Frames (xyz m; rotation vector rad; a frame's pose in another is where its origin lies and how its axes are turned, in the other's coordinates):
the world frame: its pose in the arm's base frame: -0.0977 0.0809 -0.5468 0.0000 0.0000 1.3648
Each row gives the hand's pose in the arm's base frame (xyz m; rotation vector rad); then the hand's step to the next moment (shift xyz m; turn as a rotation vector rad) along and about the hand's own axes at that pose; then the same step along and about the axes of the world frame.
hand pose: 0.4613 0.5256 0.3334 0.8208 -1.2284 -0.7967
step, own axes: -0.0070 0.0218 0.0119 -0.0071 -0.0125 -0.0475
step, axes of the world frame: 0.0128 0.0141 0.0174 0.0140 -0.0428 -0.0210
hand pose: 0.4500 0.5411 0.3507 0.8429 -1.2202 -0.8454
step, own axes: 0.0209 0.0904 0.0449 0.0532 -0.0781 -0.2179
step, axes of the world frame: 0.0105 0.0361 0.0960 -0.0178 -0.2237 -0.0778
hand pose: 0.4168 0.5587 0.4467 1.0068 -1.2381 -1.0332
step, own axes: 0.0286 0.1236 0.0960 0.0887 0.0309 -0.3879
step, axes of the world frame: -0.0193 0.0851 0.1330 0.0155 -0.3980 0.0249
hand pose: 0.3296 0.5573 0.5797 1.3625 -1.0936 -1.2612
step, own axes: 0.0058 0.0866 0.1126 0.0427 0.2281 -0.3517
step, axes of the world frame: -0.0489 0.1050 0.0825 0.0198 -0.3551 0.2260
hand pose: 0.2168 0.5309 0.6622 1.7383 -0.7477 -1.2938
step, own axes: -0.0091 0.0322 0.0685 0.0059 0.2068 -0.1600
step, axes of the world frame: -0.0393 0.0610 0.0234 -0.0293 -0.1668 0.1993
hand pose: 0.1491 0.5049 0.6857 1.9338 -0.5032 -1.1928
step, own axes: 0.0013 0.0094 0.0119 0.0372 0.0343 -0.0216
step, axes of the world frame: -0.0132 0.0066 0.0038 -0.0282 -0.0458 0.0115
